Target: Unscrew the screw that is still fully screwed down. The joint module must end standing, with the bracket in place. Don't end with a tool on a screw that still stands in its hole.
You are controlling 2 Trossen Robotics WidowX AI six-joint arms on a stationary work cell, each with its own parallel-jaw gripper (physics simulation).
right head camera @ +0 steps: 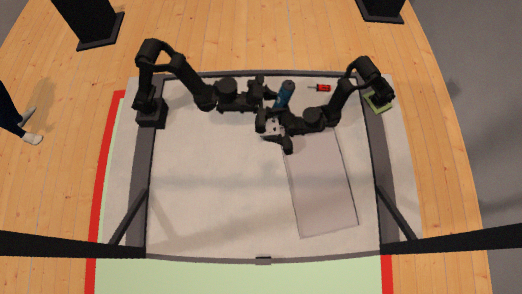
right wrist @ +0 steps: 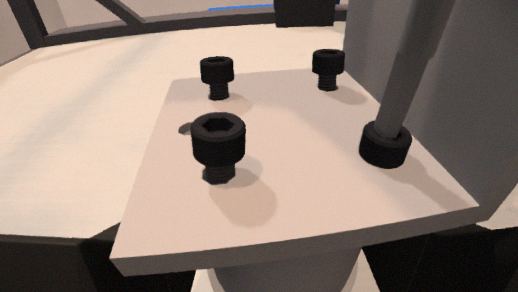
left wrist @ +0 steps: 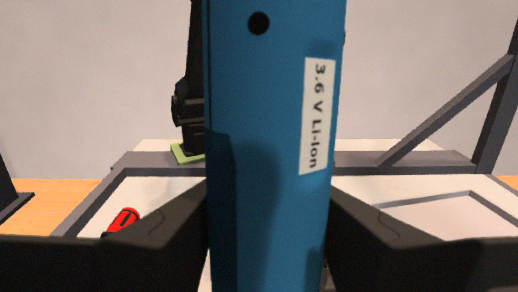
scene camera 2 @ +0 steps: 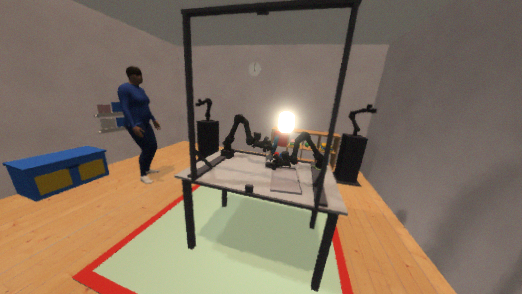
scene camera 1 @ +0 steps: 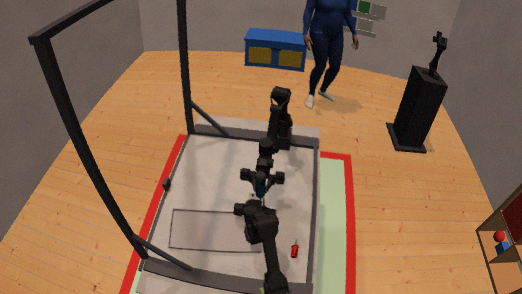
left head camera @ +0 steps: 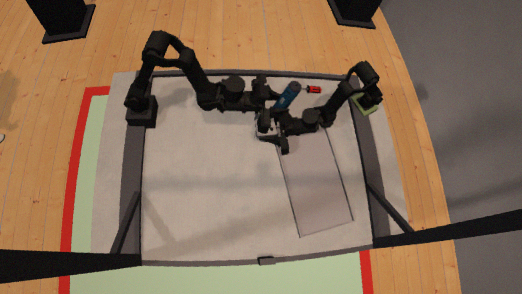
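Seen in the pictures: left gripper, fingertip midpoint: (right head camera: 287, 103) (left wrist: 264, 189) (scene camera 2: 276, 147) (scene camera 1: 259, 192) (left head camera: 288, 104); right gripper, fingertip midpoint: (scene camera 2: 266, 164); left arm's base at its link origin: (right head camera: 148, 108) (scene camera 2: 227, 149) (scene camera 1: 282, 132) (left head camera: 139, 106); right arm's base at its link origin: (right head camera: 378, 100) (left wrist: 197, 148) (scene camera 2: 319, 167) (left head camera: 365, 102).
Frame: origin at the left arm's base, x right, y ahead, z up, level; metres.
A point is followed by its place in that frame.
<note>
My left gripper (left head camera: 277, 97) (left wrist: 264, 189) {z 0.112, x 0.044, y 0.515 m} is shut on the blue electric screwdriver (left head camera: 288, 95) {z 0.192, x 0.062, y 0.495 m} (right head camera: 285, 93) {z 0.203, x 0.065, y 0.502 m} (scene camera 1: 260, 187) {z 0.154, x 0.043, y 0.521 m} (left wrist: 275, 125) {z 0.152, x 0.046, y 0.481 m}, held tilted. Its grey bit (right wrist: 406, 82) {z 0.004, x 0.045, y 0.480 m} meets the socket of the right-hand screw (right wrist: 385, 150) {z -0.010, x 0.046, y 0.480 m}, whose head sits low at the bracket plate with no thread showing. Three other black screws (right wrist: 218, 140) {z -0.003, x 0.077, y 0.485 m} (right wrist: 217, 70) {z -0.004, x 0.082, y 0.449 m} (right wrist: 328, 62) {z -0.005, x 0.050, y 0.445 m} stand raised in the bracket (right wrist: 300, 150) {z -0.014, x 0.062, y 0.474 m} (right head camera: 273, 131) {z -0.013, x 0.084, y 0.476 m}, threads showing. My right gripper (right head camera: 273, 135) is shut on the upright grey joint module (right wrist: 285, 275) {z -0.041, x 0.065, y 0.490 m} under the bracket; the fingers partly hide it in the head views.
A red screwdriver (left head camera: 314, 89) {z -0.054, x -0.136, y 0.683 m} (right head camera: 323, 88) {z -0.055, x -0.134, y 0.682 m} (scene camera 1: 294, 251) {z -0.052, x -0.143, y 0.692 m} (left wrist: 125, 220) {z -0.054, x -0.136, y 0.687 m} lies near the table's far edge in the head views. A marked rectangular panel (left head camera: 320, 190) {z -0.076, x 0.284, y 0.664 m} (right head camera: 325, 192) {z -0.076, x 0.287, y 0.665 m} lies beside the module. Dark frame rails (left head camera: 132, 175) {z -0.061, x 0.241, y -0.012 m} border the table.
</note>
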